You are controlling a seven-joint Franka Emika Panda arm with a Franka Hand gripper.
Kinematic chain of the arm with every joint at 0, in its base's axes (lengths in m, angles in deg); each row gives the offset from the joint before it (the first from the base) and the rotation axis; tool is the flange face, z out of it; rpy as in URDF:
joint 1: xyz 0 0 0.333 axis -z
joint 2: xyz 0 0 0 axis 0.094 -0.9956 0
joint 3: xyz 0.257 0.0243 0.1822 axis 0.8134 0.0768 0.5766
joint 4: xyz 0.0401 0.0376 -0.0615 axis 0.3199 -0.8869 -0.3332
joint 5: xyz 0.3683 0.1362 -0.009 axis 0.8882 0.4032 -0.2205
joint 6: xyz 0 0 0 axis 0.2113 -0.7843 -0.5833
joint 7: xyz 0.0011 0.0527 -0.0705 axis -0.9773 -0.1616 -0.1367
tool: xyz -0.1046 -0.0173 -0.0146 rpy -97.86 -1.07 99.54
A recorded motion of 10 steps. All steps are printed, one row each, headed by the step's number.
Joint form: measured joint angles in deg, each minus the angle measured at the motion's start. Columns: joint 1, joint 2, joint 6, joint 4, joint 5, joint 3, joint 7.
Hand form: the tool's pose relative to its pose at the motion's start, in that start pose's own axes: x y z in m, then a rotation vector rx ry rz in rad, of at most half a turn. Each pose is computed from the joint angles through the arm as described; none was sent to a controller.
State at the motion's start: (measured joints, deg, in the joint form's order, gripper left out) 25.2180 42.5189 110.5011 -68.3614 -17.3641 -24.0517 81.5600
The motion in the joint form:
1: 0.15 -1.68 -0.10 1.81 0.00 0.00 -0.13
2: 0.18 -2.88 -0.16 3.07 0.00 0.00 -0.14
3: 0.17 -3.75 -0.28 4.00 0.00 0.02 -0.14
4: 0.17 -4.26 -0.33 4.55 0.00 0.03 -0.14
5: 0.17 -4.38 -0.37 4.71 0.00 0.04 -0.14
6: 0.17 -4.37 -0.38 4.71 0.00 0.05 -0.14
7: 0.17 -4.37 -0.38 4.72 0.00 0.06 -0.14
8: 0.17 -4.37 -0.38 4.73 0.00 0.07 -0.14
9: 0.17 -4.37 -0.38 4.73 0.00 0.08 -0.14
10: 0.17 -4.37 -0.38 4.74 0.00 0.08 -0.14
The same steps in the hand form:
1: 0.0085 -0.0025 0.0043 0.0000 0.0005 0.0004
2: 0.0139 -0.0048 0.0077 0.0000 0.0006 0.0007
3: 0.0176 -0.0069 0.0102 -0.0003 -0.0004 0.0002
4: 0.0198 -0.0081 0.0117 -0.0004 -0.0006 0.0001
5: 0.0204 -0.0085 0.0118 -0.0003 -0.0006 -0.0001
6: 0.0203 -0.0086 0.0118 -0.0003 -0.0007 -0.0002
7: 0.0204 -0.0087 0.0117 -0.0001 -0.0005 -0.0004
8: 0.0204 -0.0088 0.0116 0.0000 -0.0004 -0.0006
9: 0.0203 -0.0089 0.0116 0.0001 -0.0004 -0.0007
10: 0.0204 -0.0090 0.0115 0.0001 -0.0003 -0.0007

